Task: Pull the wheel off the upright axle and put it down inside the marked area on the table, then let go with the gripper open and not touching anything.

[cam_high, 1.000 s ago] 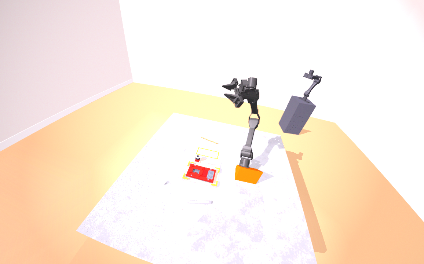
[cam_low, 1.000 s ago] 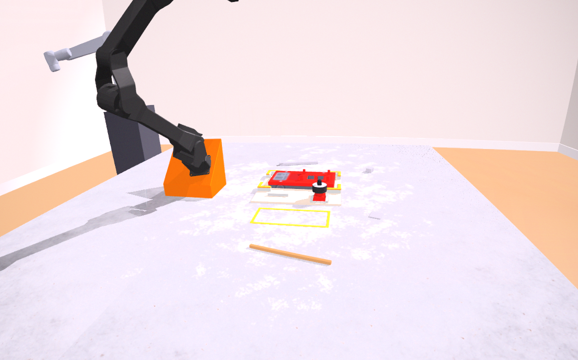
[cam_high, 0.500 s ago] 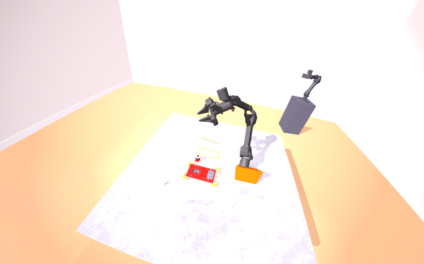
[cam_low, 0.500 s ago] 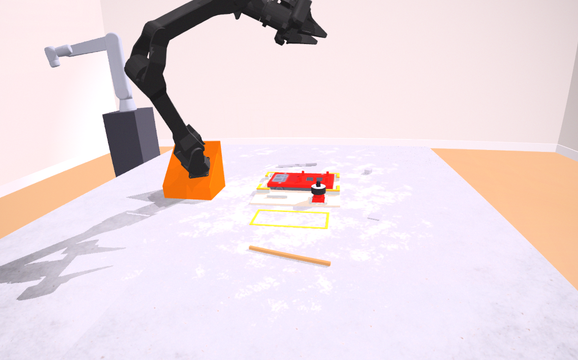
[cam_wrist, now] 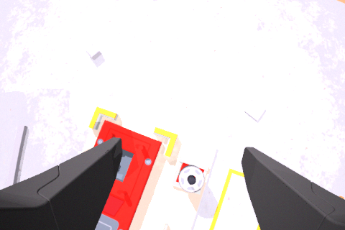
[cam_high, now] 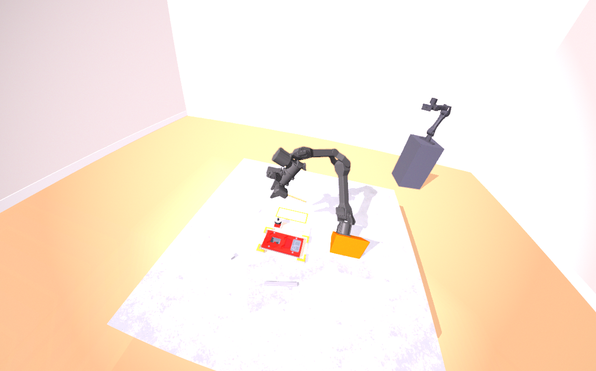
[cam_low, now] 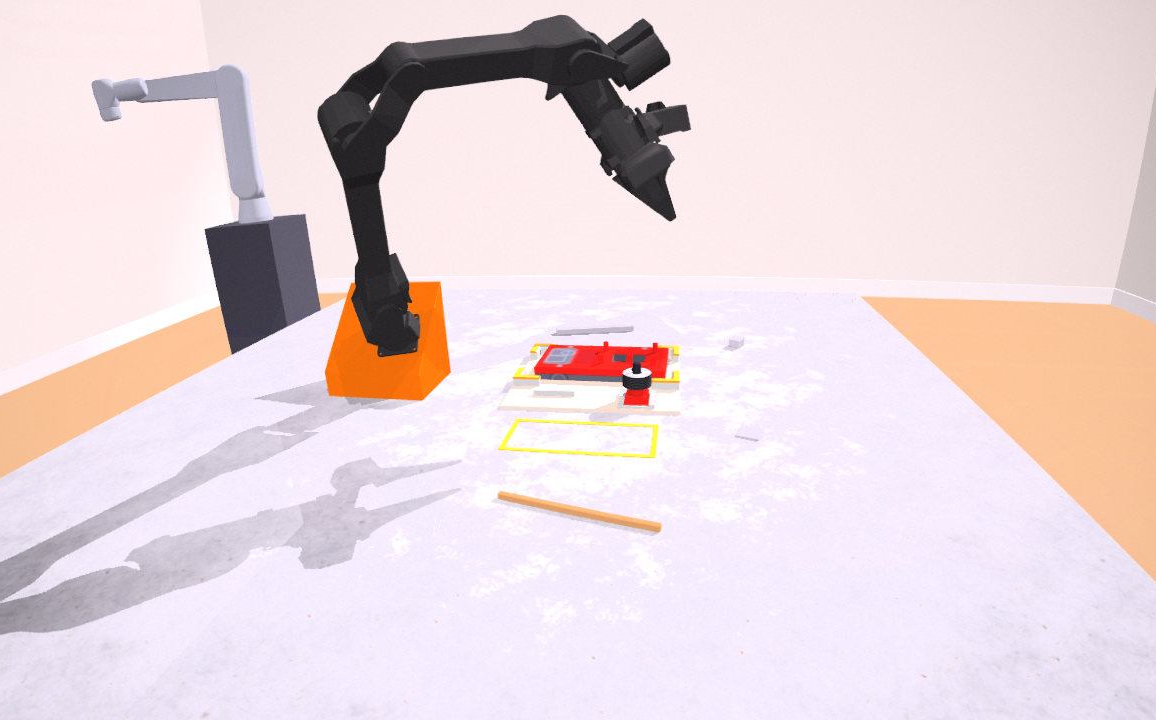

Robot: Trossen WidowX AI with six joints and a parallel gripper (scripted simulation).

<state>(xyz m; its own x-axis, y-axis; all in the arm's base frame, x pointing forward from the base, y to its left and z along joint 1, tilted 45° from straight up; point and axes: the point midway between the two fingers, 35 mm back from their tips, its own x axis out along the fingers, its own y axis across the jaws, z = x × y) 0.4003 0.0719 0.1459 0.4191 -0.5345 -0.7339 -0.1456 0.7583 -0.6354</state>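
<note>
Right now the wheel is 22 cm below my gripper tip, 4 cm behind it and 2 cm to the right of it. The rest, counted from my gripper tip: wooden stick 28 cm to the right, 25 cm below, 11 cm behind.
</note>
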